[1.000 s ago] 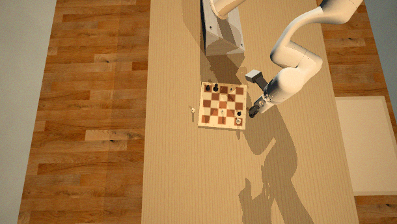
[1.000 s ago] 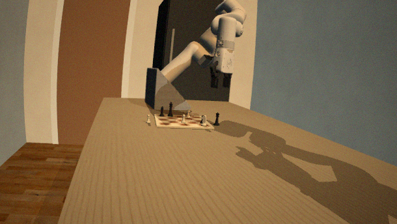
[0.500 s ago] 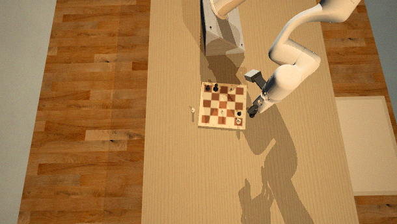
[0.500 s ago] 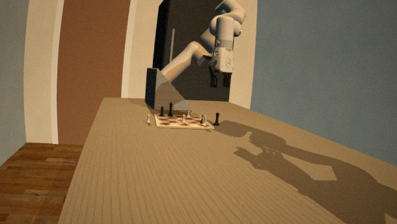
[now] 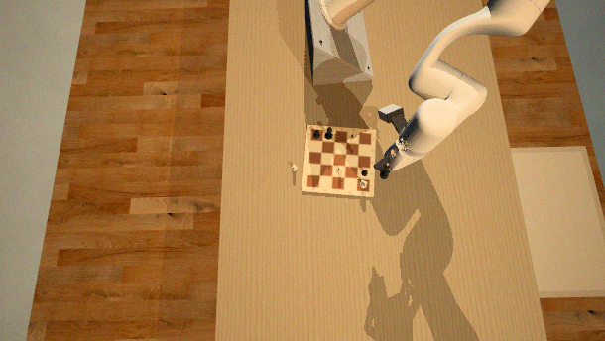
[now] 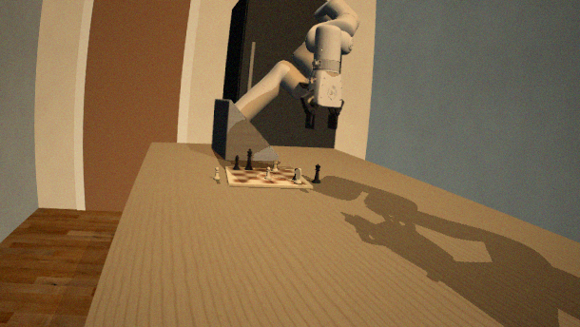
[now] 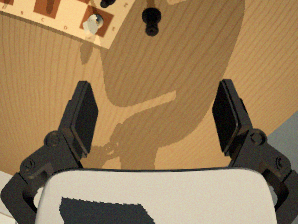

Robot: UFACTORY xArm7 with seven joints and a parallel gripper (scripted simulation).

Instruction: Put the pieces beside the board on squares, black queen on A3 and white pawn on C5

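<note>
Now: hand 6 cm to the left of the black pawn and 14 cm above it. From my hand the other things lie so: chessboard: 4 cm behind, 14 cm to the right, 16 cm below.
</note>
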